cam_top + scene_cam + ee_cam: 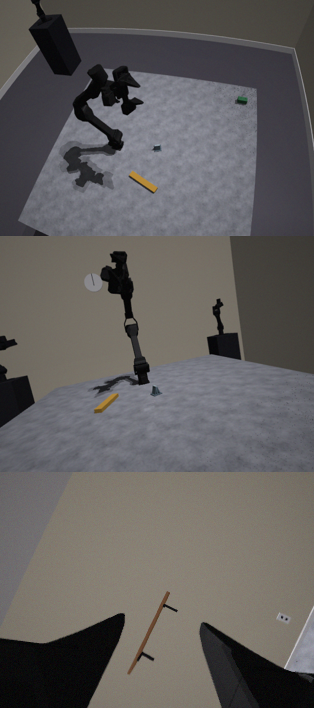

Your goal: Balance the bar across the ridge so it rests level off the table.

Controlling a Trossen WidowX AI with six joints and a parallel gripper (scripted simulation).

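Right now the yellow bar is 4 cm behind my gripper tip, 14 cm to the right of it and 59 cm below it. Also, from my gripper tip: green block: 47 cm ahead, 55 cm to the left, 58 cm below.
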